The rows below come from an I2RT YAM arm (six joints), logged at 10 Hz.
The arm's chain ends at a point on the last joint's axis. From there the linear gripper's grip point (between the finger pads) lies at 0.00 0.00 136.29 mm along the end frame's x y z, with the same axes.
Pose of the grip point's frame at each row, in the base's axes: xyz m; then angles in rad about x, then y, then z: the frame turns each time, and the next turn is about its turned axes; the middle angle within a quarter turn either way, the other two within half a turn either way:
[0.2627 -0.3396 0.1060 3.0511 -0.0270 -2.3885]
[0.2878 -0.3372 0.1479 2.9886 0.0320 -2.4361]
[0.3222 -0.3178 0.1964 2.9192 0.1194 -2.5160]
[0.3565 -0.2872 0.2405 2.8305 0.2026 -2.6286]
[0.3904 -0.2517 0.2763 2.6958 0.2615 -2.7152]
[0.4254 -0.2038 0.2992 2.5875 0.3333 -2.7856]
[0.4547 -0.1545 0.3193 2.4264 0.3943 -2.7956]
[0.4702 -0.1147 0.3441 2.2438 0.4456 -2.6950]
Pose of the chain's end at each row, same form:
[0.2664 -0.3273 0.2417 3.0511 -0.0270 -2.3885]
[0.2834 -0.3164 0.2825 2.9886 0.0320 -2.4361]
[0.3060 -0.2880 0.3284 2.9192 0.1194 -2.5160]
[0.3291 -0.2463 0.3676 2.8305 0.2026 -2.6286]
[0.3552 -0.1949 0.3951 2.6958 0.2615 -2.7152]
[0.3808 -0.1360 0.4087 2.5875 0.3333 -2.7856]
[0.4023 -0.0720 0.4143 2.4264 0.3943 -2.7956]
[0.4115 -0.0185 0.4208 2.2438 0.4456 -2.6950]

